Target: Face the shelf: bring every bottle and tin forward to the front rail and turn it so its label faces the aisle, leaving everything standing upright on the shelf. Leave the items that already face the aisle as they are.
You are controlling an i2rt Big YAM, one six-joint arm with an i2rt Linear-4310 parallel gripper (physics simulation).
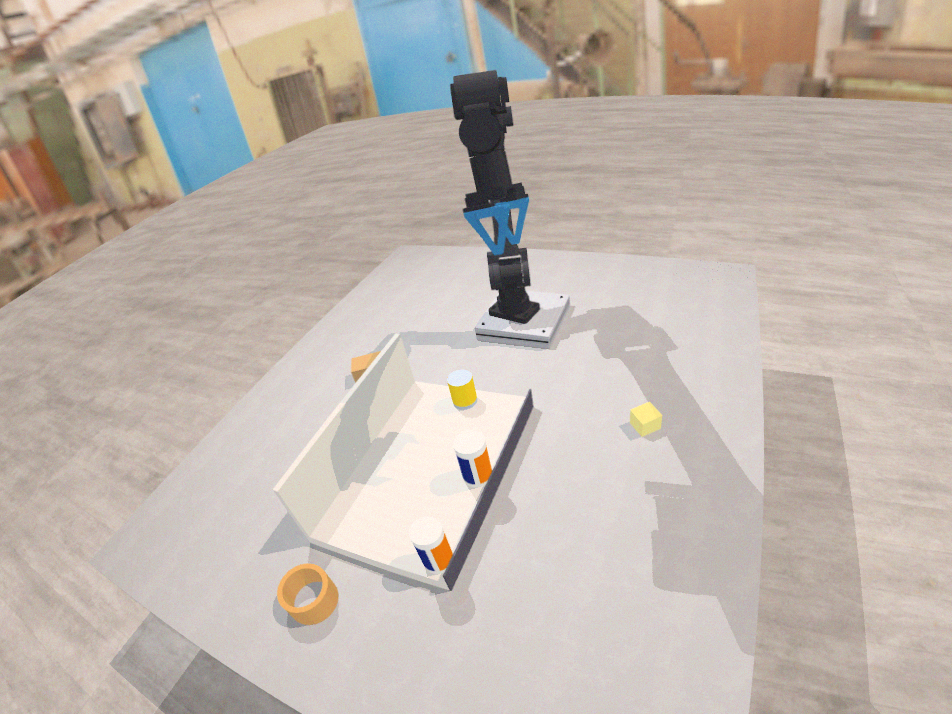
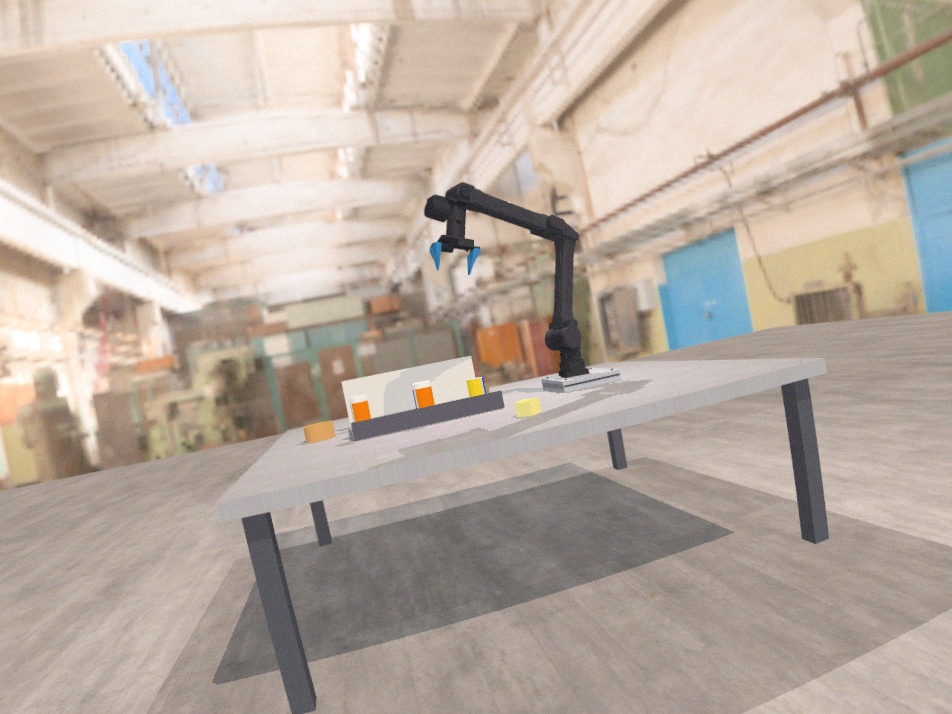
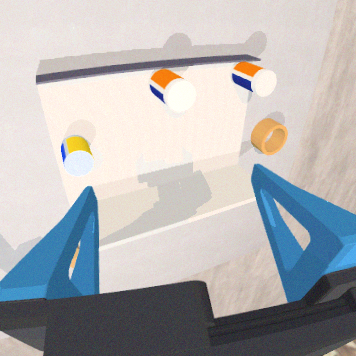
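Pixels of known places: gripper, between the fingertips: (image 1: 507, 249) (image 2: 453, 272) (image 3: 174, 181); arm's base, origin of its link: (image 1: 514, 311) (image 2: 573, 374).
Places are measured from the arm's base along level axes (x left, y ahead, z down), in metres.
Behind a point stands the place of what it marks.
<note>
The white shelf (image 1: 376, 507) {x 0.086, y 0.663, z 0.013 m} (image 3: 120, 115) {x 0.141, y 0.431, z 0.013 m} has a dark front rail (image 1: 492, 491) {x 0.260, y 0.521, z 0.020 m} (image 2: 430, 415) {x 0.255, y 0.495, z 0.014 m} (image 3: 150, 67) {x 0.248, y 0.469, z -0.013 m}. A yellow tin (image 1: 462, 391) {x 0.090, y 0.361, z -0.041 m} (image 2: 475, 387) {x 0.099, y 0.344, z -0.030 m} (image 3: 77, 152) {x 0.094, y 0.338, z -0.057 m} stands upright at the end nearest the arm base, set back from the rail, with blue on its side. A white-capped orange-and-blue bottle (image 1: 473, 461) {x 0.237, y 0.527, z -0.063 m} (image 2: 423, 395) {x 0.246, y 0.504, z -0.048 m} (image 3: 172, 91) {x 0.225, y 0.487, z -0.086 m} stands near the rail mid-shelf, orange towards the rail. A similar bottle (image 1: 432, 547) {x 0.285, y 0.708, z -0.071 m} (image 2: 360, 408) {x 0.289, y 0.688, z -0.049 m} (image 3: 254, 79) {x 0.266, y 0.667, z -0.077 m} stands by the rail at the far end, orange also forward. My gripper (image 1: 499, 249) {x 0.249, y 0.346, z -0.390 m} (image 2: 453, 271) {x 0.249, y 0.346, z -0.390 m} (image 3: 174, 181) {x 0.249, y 0.346, z -0.390 m} is open and empty, high above the shelf.
An orange ring (image 1: 311, 615) {x 0.142, y 0.897, z 0.009 m} (image 2: 319, 431) {x 0.147, y 0.859, z 0.009 m} (image 3: 260, 140) {x 0.096, y 0.825, z -0.004 m} lies beyond the far end of the shelf. An orange block (image 1: 362, 365) {x -0.236, y 0.361, z -0.011 m} is behind the tall back panel (image 1: 346, 430) {x -0.029, y 0.588, z -0.079 m}. A pale yellow cube (image 1: 645, 418) {x 0.456, y 0.244, z 0.002 m} (image 2: 527, 407) {x 0.480, y 0.231, z 0.016 m} sits on the table on the rail side.
</note>
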